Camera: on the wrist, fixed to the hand. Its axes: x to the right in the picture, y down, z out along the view.
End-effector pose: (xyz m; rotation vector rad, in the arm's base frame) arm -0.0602 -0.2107 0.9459 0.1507 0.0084 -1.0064
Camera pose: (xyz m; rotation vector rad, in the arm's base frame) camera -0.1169 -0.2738 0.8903 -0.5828 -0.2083 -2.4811
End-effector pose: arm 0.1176 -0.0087 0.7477 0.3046 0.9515 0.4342
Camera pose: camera 0.1146 -0.0696 0.6666 -0.6281 0.3453 -0.8158
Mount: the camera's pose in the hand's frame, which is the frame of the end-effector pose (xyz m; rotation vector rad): 0.0269 -0.0877 -0.0433 -0.3813 -0.5414 -1.4975
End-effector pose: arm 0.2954 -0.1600 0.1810 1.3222 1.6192 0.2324
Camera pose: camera 0.2089 -0.1537 0.1284 -0.3052 1.5518 -0.6432
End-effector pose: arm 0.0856 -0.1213 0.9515 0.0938 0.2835 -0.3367
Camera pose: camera 0.0691 -0.2062 0.8985 -0.6226 -0.1855 -1.7469
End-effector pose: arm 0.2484 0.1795 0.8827 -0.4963 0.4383 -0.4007
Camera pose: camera 0.2269 0.0805 0.8870 -1.2332 -0.4955 -1.5807
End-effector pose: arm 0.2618 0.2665 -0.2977 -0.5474 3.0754 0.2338
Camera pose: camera 0.2674 0.1695 -0.2685 -2.0524 1.4631 0.6963
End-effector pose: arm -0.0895 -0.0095 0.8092 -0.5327 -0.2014 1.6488
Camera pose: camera 0.0064 0.0229 0.8029 -0.0741 -1.0382 0.2231
